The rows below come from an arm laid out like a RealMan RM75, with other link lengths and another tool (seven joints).
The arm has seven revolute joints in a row. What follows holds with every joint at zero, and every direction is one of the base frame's.
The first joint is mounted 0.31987 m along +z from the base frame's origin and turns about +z.
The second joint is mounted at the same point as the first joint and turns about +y.
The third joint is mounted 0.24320 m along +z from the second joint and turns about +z.
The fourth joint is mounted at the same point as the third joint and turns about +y.
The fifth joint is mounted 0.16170 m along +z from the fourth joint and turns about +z.
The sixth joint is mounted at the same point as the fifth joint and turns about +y.
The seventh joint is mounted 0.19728 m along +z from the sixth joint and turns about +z.
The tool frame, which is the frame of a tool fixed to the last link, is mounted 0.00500 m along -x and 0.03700 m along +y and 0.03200 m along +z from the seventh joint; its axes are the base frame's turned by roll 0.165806, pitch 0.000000 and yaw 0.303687 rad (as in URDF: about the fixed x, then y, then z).
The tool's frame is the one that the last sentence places.
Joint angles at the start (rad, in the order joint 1, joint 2, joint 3, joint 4, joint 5, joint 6, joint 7):
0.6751 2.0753 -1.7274 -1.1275 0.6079 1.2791 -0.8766
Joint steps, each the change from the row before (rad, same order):
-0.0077 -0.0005 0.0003 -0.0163 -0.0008 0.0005 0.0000
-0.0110 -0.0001 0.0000 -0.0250 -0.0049 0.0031 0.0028
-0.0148 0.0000 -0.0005 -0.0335 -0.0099 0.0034 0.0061
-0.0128 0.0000 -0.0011 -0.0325 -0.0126 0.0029 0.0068
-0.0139 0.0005 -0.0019 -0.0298 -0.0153 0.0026 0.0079
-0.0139 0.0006 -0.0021 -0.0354 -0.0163 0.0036 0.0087
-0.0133 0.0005 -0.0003 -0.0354 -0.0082 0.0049 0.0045
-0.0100 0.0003 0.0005 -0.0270 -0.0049 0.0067 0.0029
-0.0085 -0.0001 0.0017 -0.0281 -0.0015 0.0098 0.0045
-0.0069 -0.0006 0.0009 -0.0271 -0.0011 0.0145 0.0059
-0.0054 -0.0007 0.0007 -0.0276 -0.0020 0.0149 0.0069
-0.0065 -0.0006 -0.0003 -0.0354 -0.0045 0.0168 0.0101
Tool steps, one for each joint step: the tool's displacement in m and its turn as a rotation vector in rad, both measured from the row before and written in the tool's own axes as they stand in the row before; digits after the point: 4 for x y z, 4 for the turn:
-0.0011 -0.0002 -0.0011 0.0033 -0.0092 -0.0006
-0.0012 -0.0004 -0.0017 0.0065 -0.0105 -0.0009
-0.0014 -0.0011 -0.0021 0.0118 -0.0126 -0.0003
-0.0015 -0.0018 -0.0020 0.0147 -0.0116 -0.0019
-0.0003 -0.0018 -0.0015 0.0155 -0.0076 -0.0002
-0.0014 -0.0020 -0.0022 0.0176 -0.0112 -0.0018
-0.0024 -0.0009 -0.0029 0.0112 -0.0152 -0.0017
-0.0014 -0.0004 -0.0025 0.0064 -0.0100 -0.0011
-0.0020 0.0000 -0.0031 0.0036 -0.0105 0.0008
-0.0013 0.0004 -0.0033 0.0014 -0.0059 -0.0001
-0.0016 0.0002 -0.0034 0.0027 -0.0061 -0.0010
-0.0024 -0.0001 -0.0042 0.0060 -0.0088 -0.0016

